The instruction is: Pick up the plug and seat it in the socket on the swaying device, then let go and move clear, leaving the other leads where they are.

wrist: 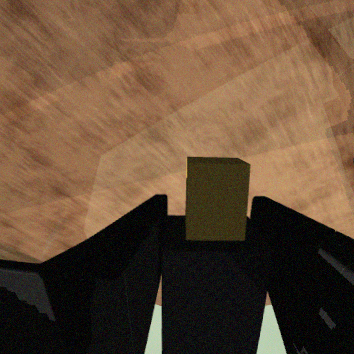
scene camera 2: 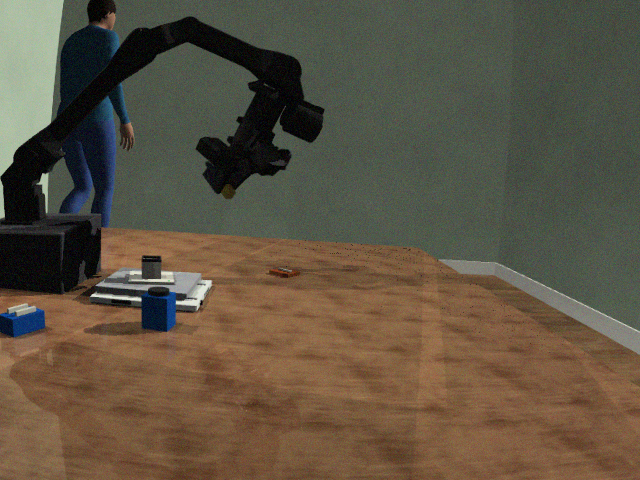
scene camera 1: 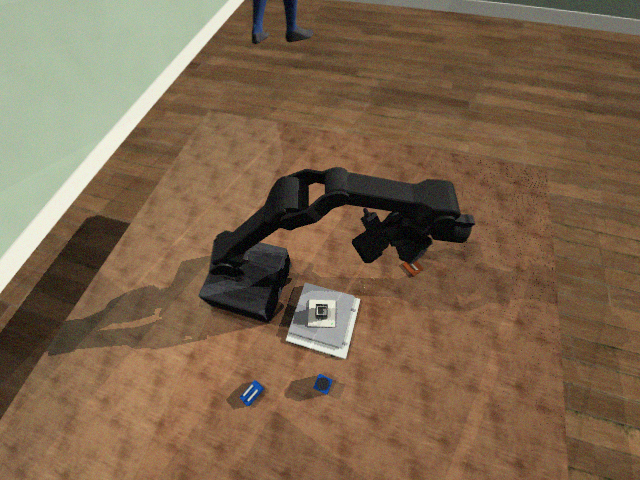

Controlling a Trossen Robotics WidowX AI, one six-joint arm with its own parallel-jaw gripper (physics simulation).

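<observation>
My gripper (scene camera 1: 385, 241) (scene camera 2: 222, 181) (wrist: 209, 207) is shut on the plug, a black body with a yellow block-shaped tip (scene camera 2: 227, 191) (wrist: 217, 210) that sticks out between the fingers. It hangs tilted, high above the table, to the right of the device. In scene camera 1 the yellow tip does not show. The device (scene camera 1: 338, 335) (scene camera 2: 188, 290) is a grey slab on a white base, standing on the table near the arm's base. Its socket (scene camera 1: 321, 310) (scene camera 2: 151, 268) is a grey, dark-topped square post on a cream plate. The device does not show in the wrist view.
A blue block with two white bars (scene camera 1: 251, 393) (scene camera 2: 22, 322) and a blue block with a round black top (scene camera 1: 323, 383) (scene camera 2: 158, 311) stand in front of the device. An orange block (scene camera 1: 412, 268) (scene camera 2: 284, 272) lies beyond it to the right. A person (scene camera 2: 90, 77) stands behind the table.
</observation>
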